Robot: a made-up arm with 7 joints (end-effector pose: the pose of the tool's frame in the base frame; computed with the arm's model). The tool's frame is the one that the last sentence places.
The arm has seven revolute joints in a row. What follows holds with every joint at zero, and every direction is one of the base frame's.
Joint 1 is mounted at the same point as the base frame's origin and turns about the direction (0.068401, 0.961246, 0.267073).
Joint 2 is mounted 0.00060 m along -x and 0.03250 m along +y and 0.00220 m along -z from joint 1 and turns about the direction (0.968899, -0.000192, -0.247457).
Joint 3 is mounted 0.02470 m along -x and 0.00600 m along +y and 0.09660 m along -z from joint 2 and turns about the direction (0.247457, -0.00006, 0.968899).
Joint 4 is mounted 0.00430 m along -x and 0.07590 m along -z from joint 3 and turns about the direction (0.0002, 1, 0.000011).
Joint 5 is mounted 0.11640 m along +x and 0.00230 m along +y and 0.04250 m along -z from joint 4 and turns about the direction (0.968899, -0.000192, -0.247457).
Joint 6 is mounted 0.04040 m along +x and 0.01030 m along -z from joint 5 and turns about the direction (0.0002, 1, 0.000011).
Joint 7 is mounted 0.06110 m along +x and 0.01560 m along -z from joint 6 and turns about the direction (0.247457, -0.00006, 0.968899).
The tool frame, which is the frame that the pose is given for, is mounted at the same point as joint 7; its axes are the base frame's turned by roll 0.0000, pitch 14.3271 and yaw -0.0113 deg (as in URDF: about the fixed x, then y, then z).
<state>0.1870 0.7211 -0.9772 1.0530 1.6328 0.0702 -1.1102</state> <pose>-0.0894 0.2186 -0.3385 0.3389 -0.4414 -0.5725 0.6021</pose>
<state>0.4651 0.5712 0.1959 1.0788 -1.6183 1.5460 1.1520</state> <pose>-0.1375 0.1795 -0.2777 0.0129 0.1942 -0.9232 -0.3315</pose>
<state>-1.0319 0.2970 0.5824 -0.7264 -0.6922 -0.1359 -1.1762</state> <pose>0.1434 0.1105 0.1170 0.4927 0.2722 -0.7224 -0.4017</pose>
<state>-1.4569 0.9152 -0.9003 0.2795 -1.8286 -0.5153 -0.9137</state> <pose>0.3440 0.0264 0.0561 0.6866 -0.1650 -0.3625 -0.6083</pose>
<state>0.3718 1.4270 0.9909 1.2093 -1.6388 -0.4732 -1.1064</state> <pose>-0.0076 0.4276 0.0335 0.9219 0.1771 -0.2888 0.1879</pose>
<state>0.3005 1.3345 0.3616 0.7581 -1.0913 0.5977 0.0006</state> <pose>0.0760 0.3856 -0.1103 0.7703 0.0279 0.4627 0.4378</pose>
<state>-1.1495 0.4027 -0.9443 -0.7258 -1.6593 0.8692 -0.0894</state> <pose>0.0900 -0.1275 -0.0299 0.4214 0.0165 0.2423 -0.8738</pose>
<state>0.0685 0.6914 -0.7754 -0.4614 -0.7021 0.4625 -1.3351</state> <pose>0.0859 -0.0242 -0.2270 0.3785 -0.3029 0.2842 -0.8272</pose>
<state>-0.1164 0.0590 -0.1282 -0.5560 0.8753 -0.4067 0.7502</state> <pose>0.1881 -0.0073 -0.0846 0.7902 0.2331 -0.5172 0.2320</pose>
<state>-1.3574 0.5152 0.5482 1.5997 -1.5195 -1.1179 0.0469</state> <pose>0.3158 0.1932 -0.1367 0.5304 -0.5031 -0.3018 0.6120</pose>
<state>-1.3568 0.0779 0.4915 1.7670 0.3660 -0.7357 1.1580</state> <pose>0.3482 -0.0289 -0.1800 0.8983 -0.0043 -0.0247 0.4386</pose>
